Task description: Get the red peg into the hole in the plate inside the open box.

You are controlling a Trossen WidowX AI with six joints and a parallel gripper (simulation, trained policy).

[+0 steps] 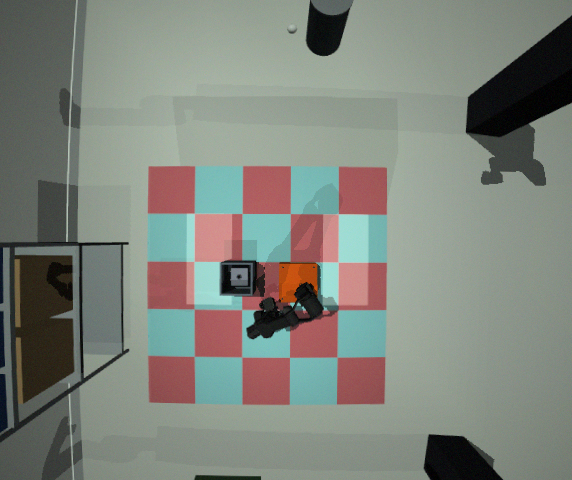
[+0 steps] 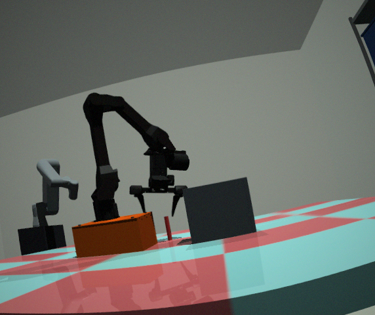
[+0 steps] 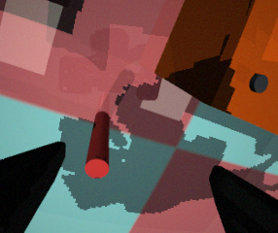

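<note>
Now: gripper tip 40 mm above the red peg, 20 mm to the right of it and 20 mm short of it. The rest, counted from my gripper tip: grey plate: 210 mm ahead, 150 mm to the right, 40 mm below.
</note>
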